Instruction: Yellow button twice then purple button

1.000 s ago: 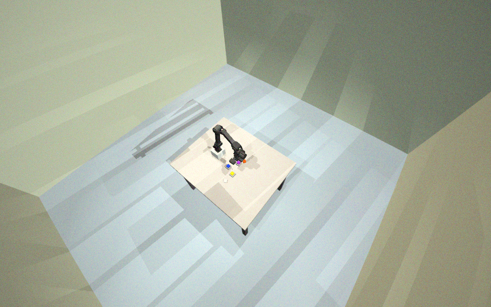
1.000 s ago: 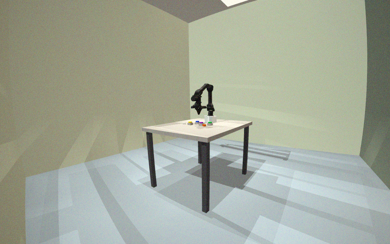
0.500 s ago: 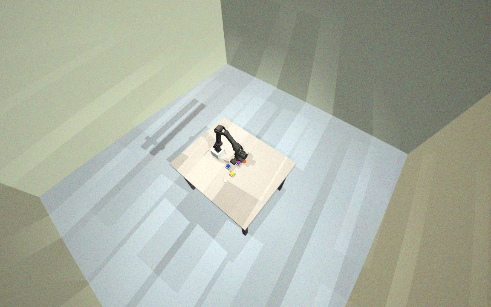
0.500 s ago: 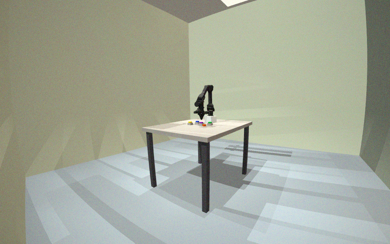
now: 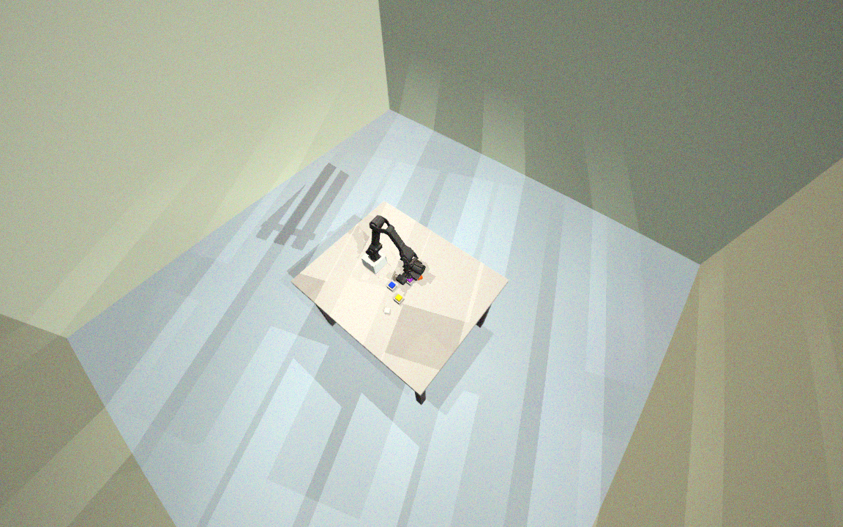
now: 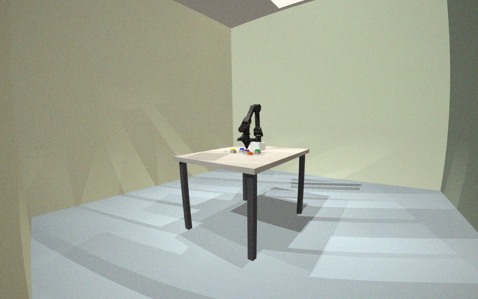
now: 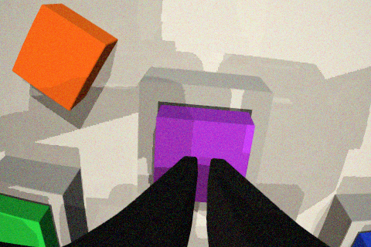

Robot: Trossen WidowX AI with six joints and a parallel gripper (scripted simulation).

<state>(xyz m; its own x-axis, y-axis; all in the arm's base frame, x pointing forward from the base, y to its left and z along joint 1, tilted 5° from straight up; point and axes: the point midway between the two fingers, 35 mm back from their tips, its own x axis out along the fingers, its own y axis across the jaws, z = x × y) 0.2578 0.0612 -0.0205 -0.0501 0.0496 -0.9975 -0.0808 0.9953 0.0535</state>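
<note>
The orange block lies 6 cm to the left of my gripper tip, 4 cm below it and 2 cm ahead of it. The rest, counted from my gripper tip: purple button 1 cm below; then blue button 11 cm to the right, 5 cm behind, 1 cm below; then green button 8 cm to the left, 6 cm behind, 1 cm below.
</note>
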